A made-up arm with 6 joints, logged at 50 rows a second.
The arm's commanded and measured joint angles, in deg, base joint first. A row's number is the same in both.
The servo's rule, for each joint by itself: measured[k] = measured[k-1] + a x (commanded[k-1-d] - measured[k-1]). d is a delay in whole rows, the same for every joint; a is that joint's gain. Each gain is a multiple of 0.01, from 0.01 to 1. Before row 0 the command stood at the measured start. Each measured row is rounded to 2 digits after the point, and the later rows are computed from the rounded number. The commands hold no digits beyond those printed.
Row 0, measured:
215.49, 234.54, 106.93, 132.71, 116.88, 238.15
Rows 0 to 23, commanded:
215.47, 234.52, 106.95, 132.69, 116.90, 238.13
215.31, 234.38, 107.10, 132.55, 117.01, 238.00
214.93, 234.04, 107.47, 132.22, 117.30, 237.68
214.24, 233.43, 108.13, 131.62, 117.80, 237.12
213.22, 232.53, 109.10, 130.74, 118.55, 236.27
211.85, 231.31, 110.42, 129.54, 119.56, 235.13
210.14, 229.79, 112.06, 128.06, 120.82, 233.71
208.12, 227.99, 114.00, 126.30, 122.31, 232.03
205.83, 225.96, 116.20, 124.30, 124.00, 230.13
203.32, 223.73, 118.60, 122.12, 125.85, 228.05
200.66, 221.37, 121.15, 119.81, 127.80, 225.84
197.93, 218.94, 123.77, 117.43, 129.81, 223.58
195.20, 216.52, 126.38, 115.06, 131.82, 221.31
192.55, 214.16, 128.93, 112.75, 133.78, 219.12
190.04, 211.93, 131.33, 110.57, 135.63, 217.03
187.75, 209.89, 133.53, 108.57, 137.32, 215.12
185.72, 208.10, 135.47, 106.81, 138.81, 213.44
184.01, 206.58, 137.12, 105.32, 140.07, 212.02
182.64, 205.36, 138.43, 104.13, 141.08, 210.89
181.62, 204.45, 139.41, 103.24, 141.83, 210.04
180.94, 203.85, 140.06, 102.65, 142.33, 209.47
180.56, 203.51, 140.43, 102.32, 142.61, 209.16
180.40, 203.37, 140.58, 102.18, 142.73, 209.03
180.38, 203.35, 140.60, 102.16, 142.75, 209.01
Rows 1 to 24, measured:
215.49, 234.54, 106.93, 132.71, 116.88, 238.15
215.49, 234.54, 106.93, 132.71, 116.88, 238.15
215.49, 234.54, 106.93, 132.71, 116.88, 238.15
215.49, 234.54, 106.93, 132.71, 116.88, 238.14
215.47, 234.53, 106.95, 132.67, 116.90, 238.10
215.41, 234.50, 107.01, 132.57, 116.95, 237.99
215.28, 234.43, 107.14, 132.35, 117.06, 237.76
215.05, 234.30, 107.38, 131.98, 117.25, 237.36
214.70, 234.09, 107.74, 131.42, 117.55, 236.76
214.20, 233.79, 108.26, 130.65, 117.98, 235.94
213.53, 233.38, 108.95, 129.65, 118.54, 234.88
212.68, 232.86, 109.82, 128.42, 119.25, 233.60
211.65, 232.22, 110.87, 126.97, 120.11, 232.10
210.44, 231.46, 112.10, 125.32, 121.11, 230.41
209.06, 230.58, 113.50, 123.51, 122.24, 228.57
207.54, 229.60, 115.05, 121.57, 123.49, 226.61
205.89, 228.52, 116.72, 119.54, 124.83, 224.59
204.15, 227.36, 118.47, 117.48, 126.23, 222.55
202.35, 226.14, 120.28, 115.43, 127.67, 220.54
200.52, 224.88, 122.10, 113.45, 129.12, 218.62
198.70, 223.60, 123.90, 111.58, 130.54, 216.84
196.93, 222.32, 125.64, 109.87, 131.91, 215.23
195.25, 221.07, 127.29, 108.35, 133.20, 213.83
193.68, 219.86, 128.82, 107.04, 134.39, 212.65
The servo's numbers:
d 3
a 0.11 0.07 0.12 0.23 0.13 0.27

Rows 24 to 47, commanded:
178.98, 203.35, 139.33, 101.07, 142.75, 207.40
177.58, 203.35, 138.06, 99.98, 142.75, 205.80
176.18, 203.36, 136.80, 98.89, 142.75, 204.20
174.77, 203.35, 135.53, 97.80, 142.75, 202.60
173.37, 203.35, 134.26, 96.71, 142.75, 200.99
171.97, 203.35, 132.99, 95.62, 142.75, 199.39
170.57, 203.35, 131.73, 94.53, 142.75, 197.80
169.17, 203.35, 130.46, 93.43, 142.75, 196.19
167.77, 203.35, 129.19, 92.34, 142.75, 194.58
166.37, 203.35, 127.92, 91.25, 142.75, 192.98
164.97, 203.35, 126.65, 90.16, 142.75, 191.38
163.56, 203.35, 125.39, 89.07, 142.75, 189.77
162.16, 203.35, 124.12, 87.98, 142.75, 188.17
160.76, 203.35, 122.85, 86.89, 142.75, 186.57
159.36, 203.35, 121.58, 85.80, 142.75, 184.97
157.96, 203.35, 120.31, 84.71, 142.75, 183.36
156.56, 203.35, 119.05, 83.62, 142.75, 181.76
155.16, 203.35, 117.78, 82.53, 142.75, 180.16
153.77, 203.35, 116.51, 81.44, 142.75, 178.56
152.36, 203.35, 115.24, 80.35, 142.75, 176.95
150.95, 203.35, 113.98, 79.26, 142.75, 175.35
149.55, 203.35, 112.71, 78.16, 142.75, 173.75
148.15, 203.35, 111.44, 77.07, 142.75, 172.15
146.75, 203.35, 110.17, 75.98, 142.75, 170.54
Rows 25 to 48, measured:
192.24, 218.72, 130.21, 105.95, 135.46, 211.71
190.94, 217.65, 131.45, 105.08, 136.41, 210.99
189.78, 216.65, 132.55, 104.41, 137.23, 210.46
188.59, 215.72, 133.36, 103.64, 137.95, 209.63
187.38, 214.85, 133.92, 102.80, 138.57, 208.60
186.15, 214.05, 134.27, 101.90, 139.11, 207.41
184.90, 213.30, 134.42, 100.96, 139.58, 206.11
183.63, 212.60, 134.40, 99.98, 139.99, 204.73
182.35, 211.95, 134.23, 98.98, 140.35, 203.29
181.05, 211.35, 133.93, 97.96, 140.66, 201.81
179.74, 210.79, 133.51, 96.92, 140.93, 200.29
178.42, 210.27, 132.99, 95.87, 141.17, 198.75
177.09, 209.79, 132.38, 94.81, 141.38, 197.19
175.76, 209.34, 131.69, 93.74, 141.56, 195.62
174.42, 208.92, 130.93, 92.67, 141.71, 194.04
173.07, 208.53, 130.11, 91.59, 141.85, 192.46
171.72, 208.17, 129.24, 90.51, 141.97, 190.87
170.36, 207.83, 128.32, 89.43, 142.07, 189.28
169.00, 207.52, 127.36, 88.34, 142.16, 187.68
167.63, 207.23, 126.36, 87.25, 142.24, 186.08
166.26, 206.96, 125.33, 86.16, 142.31, 184.48
164.89, 206.71, 124.27, 85.07, 142.37, 182.88
163.51, 206.47, 123.19, 83.98, 142.42, 181.28
162.13, 206.25, 122.08, 82.89, 142.46, 179.68

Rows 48 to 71, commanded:
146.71, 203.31, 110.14, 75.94, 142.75, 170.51
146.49, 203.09, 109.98, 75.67, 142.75, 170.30
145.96, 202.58, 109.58, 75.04, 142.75, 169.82
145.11, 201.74, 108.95, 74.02, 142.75, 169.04
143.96, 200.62, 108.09, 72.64, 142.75, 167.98
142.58, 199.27, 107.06, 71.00, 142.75, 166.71
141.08, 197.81, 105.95, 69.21, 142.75, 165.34
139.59, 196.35, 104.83, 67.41, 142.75, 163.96
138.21, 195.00, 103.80, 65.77, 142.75, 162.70
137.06, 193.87, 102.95, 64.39, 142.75, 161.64
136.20, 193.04, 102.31, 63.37, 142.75, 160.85
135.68, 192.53, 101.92, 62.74, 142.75, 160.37
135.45, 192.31, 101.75, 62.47, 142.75, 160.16
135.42, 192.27, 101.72, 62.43, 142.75, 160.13
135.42, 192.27, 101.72, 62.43, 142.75, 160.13
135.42, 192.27, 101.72, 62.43, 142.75, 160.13
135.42, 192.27, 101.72, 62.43, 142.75, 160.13
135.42, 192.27, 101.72, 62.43, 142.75, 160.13
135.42, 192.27, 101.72, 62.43, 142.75, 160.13
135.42, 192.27, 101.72, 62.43, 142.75, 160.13
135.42, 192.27, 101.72, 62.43, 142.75, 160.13
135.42, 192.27, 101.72, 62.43, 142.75, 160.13
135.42, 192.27, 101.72, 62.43, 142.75, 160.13
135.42, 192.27, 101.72, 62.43, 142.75, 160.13
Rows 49 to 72, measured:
160.75, 206.05, 120.96, 81.80, 142.50, 178.08
159.36, 205.86, 119.82, 80.71, 142.53, 176.48
157.97, 205.68, 118.66, 79.62, 142.56, 174.88
156.73, 205.51, 117.64, 78.77, 142.58, 173.70
155.60, 205.34, 116.72, 78.06, 142.60, 172.78
154.54, 205.15, 115.86, 77.37, 142.62, 171.98
153.50, 204.91, 115.03, 76.60, 142.64, 171.19
152.45, 204.61, 114.20, 75.69, 142.65, 170.32
151.36, 204.24, 113.34, 74.61, 142.66, 169.35
150.23, 203.79, 112.45, 73.37, 142.67, 168.27
149.06, 203.27, 111.54, 72.00, 142.68, 167.11
147.87, 202.69, 110.61, 70.57, 142.69, 165.92
146.68, 202.07, 109.69, 69.15, 142.70, 164.76
145.53, 201.44, 108.80, 67.82, 142.71, 163.70
144.45, 200.82, 107.97, 66.65, 142.72, 162.80
143.46, 200.22, 107.22, 65.69, 142.72, 162.09
142.58, 199.66, 106.56, 64.94, 142.72, 161.56
141.79, 199.14, 105.98, 64.36, 142.72, 161.17
141.09, 198.66, 105.47, 63.92, 142.72, 160.89
140.47, 198.21, 105.02, 63.58, 142.72, 160.68
139.91, 197.79, 104.62, 63.32, 142.72, 160.53
139.42, 197.40, 104.27, 63.12, 142.72, 160.42
138.98, 197.04, 103.96, 62.96, 142.72, 160.34
138.59, 196.71, 103.69, 62.84, 142.72, 160.28

